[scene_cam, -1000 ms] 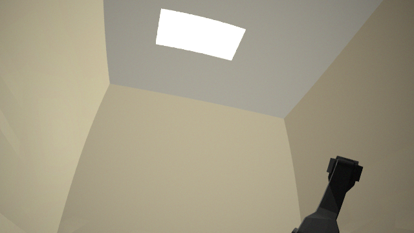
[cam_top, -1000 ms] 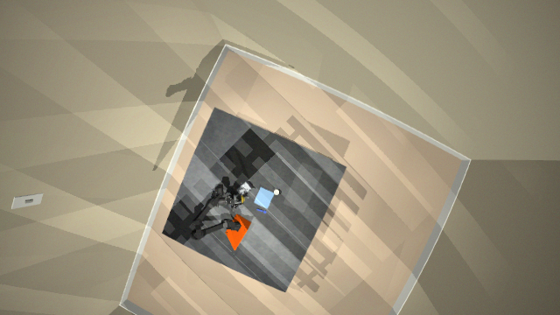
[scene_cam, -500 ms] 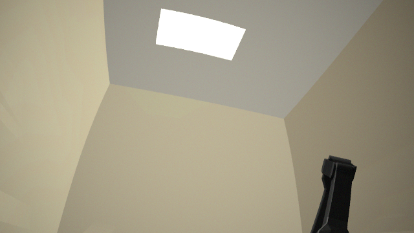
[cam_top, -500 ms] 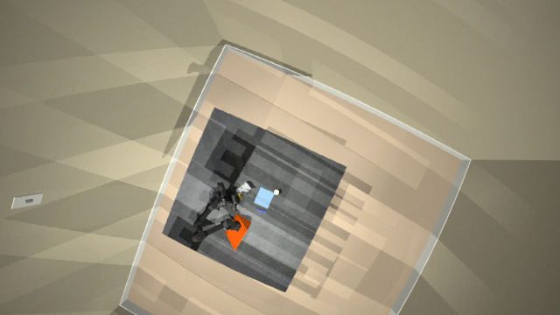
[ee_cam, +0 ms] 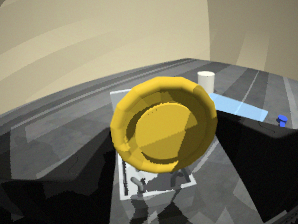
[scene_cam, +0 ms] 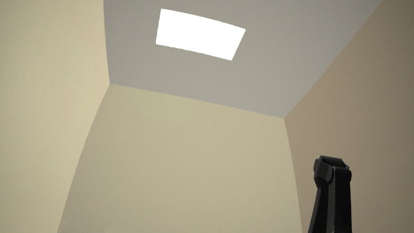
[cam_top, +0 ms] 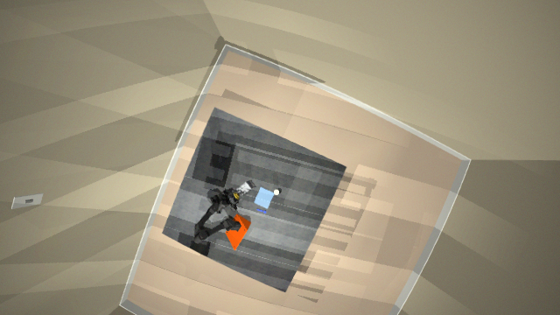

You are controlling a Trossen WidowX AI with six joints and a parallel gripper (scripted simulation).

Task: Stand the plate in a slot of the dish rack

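My gripper tip is now 7 cm above the dish rack, 6 cm short of it and 2 cm to the left of it. Round my gripper tip: light blue sheet (21 cm to the right, 9 cm below, 7 cm ahead); yellow plate (1 cm behind); white cylinder (27 cm to the right, 17 cm ahead, 7 cm below).
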